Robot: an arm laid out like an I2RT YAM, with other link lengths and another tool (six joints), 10 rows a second.
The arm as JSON. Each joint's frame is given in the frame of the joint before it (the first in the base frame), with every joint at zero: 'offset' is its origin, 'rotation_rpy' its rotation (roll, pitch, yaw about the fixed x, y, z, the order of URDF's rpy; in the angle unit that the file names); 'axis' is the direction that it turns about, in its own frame. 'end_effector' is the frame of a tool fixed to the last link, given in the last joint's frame.
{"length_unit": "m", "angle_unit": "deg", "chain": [
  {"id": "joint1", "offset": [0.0, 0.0, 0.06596], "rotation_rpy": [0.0, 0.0, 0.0], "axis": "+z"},
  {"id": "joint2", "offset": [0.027, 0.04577, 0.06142], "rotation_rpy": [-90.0, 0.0, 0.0], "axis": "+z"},
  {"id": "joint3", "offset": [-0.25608, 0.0, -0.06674], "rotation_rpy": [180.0, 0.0, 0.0], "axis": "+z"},
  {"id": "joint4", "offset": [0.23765, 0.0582, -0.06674], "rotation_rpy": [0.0, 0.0, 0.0], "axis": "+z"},
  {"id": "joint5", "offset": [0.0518, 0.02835, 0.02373], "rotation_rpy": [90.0, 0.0, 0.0], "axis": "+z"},
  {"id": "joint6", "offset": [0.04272, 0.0, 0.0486], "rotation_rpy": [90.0, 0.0, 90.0], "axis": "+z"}
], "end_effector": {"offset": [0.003, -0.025, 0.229], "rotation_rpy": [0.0, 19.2, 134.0]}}
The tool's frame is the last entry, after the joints.
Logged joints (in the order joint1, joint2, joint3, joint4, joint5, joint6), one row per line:
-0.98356 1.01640 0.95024 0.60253 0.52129 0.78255
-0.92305 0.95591 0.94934 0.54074 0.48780 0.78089
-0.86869 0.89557 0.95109 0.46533 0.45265 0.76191
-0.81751 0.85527 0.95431 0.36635 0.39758 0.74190
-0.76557 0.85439 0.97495 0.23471 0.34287 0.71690
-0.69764 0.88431 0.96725 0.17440 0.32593 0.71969
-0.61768 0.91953 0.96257 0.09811 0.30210 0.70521
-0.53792 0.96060 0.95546 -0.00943 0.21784 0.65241
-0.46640 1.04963 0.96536 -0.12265 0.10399 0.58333
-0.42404 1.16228 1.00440 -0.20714 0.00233 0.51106
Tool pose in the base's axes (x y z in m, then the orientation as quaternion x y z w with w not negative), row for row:
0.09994 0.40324 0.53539 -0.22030 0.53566 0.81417 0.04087
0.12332 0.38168 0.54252 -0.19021 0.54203 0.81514 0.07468
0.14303 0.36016 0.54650 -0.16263 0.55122 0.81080 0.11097
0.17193 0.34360 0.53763 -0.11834 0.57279 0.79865 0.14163
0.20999 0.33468 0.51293 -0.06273 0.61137 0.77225 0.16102
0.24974 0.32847 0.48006 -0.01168 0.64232 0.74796 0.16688
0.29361 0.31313 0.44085 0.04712 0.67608 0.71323 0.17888
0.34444 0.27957 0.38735 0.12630 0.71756 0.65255 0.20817
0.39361 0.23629 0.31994 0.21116 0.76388 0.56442 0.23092
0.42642 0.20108 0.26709 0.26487 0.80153 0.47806 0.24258
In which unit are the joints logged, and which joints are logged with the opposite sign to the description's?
The joints are logged in radians. Opposite sign: joint1, joint5.
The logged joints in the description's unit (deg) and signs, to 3 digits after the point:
56.354 58.235 54.445 34.522 -29.868 44.837
52.887 54.770 54.393 30.982 -27.949 44.742
49.772 51.312 54.493 26.661 -25.935 43.654
46.840 49.003 54.678 20.990 -22.780 42.508
43.864 48.953 55.861 13.448 -19.645 41.075
39.972 50.667 55.419 9.992 -18.674 41.235
35.390 52.685 55.151 5.621 -17.309 40.406
30.821 55.038 54.744 -0.540 -12.481 37.380
26.723 60.139 55.311 -7.027 -5.958 33.422
24.296 66.594 57.548 -11.868 -0.133 29.282

